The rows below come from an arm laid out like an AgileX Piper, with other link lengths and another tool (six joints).
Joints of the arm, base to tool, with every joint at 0 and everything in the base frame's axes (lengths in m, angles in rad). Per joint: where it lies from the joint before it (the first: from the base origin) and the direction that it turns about. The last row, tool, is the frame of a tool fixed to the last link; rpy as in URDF.
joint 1: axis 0 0 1 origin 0 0 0.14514
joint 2: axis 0 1 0 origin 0 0 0
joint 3: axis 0 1 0 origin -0.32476 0 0.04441
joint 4: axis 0.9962 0 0.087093 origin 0.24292 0 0.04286
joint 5: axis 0 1 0 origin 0 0 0
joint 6: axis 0.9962 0 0.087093 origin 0.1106 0 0.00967
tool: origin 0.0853 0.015 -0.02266 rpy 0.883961 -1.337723 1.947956
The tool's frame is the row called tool.
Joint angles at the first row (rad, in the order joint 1, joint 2, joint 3, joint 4, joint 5, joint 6):
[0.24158 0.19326 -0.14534 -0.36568 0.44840 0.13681]
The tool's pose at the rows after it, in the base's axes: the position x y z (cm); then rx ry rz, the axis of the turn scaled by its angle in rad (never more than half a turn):
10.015 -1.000 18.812 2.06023 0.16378 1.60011
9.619 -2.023 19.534 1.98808 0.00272 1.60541
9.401 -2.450 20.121 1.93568 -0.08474 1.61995
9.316 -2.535 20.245 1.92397 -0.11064 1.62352
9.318 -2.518 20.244 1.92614 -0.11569 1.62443
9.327 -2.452 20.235 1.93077 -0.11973 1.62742
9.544 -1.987 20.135 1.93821 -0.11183 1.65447
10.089 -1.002 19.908 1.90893 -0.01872 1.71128
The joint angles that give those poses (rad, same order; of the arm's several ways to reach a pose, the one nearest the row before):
[0.10088 0.11449 -0.14534 -0.36161 0.44837 0.16252]
[-0.01391 0.05303 -0.14534 -0.35937 0.44164 0.17882]
[-0.08095 0.01684 -0.14536 -0.34878 0.42689 0.18210]
[-0.09966 0.00599 -0.14535 -0.34160 0.42505 0.18225]
[-0.10105 0.00601 -0.14534 -0.33940 0.42502 0.18447]
[-0.10103 0.00603 -0.14536 -0.33311 0.42503 0.18454]
[-0.10110 0.00598 -0.13441 -0.28966 0.39999 0.15475]
[-0.10102 0.00598 -0.10108 -0.15809 0.32231 -0.01416]

